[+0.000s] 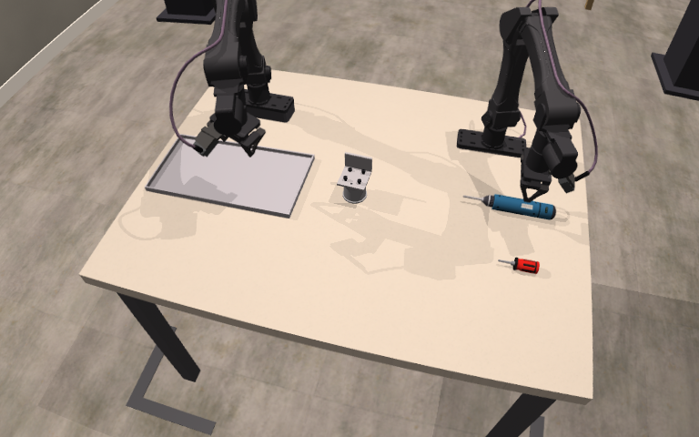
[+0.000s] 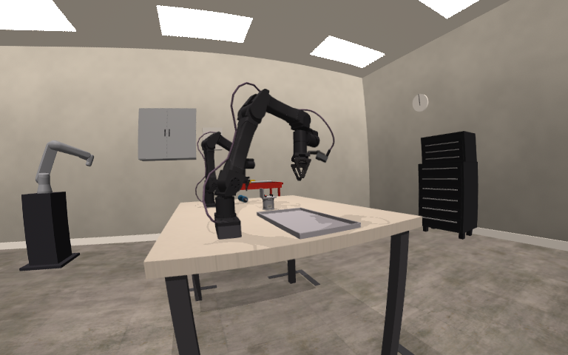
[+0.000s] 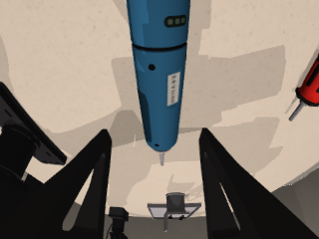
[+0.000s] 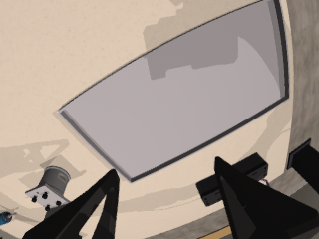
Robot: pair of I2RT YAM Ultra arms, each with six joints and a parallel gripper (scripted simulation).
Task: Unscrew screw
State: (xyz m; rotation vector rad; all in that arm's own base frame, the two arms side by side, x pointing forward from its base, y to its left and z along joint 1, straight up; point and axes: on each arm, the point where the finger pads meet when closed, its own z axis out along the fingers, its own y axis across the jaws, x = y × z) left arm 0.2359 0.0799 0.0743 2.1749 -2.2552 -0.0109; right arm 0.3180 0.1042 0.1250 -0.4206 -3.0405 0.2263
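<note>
Now: right hand 27 cm to the right of the grey L-shaped bracket, 9 cm above it and 5 cm past it. Round my right hand: shallow grey tray: 16 cm below, 8 cm to the right, 5 cm behind; small red-handled screwdriver: 70 cm to the left, 15 cm below, 9 cm ahead.
</note>
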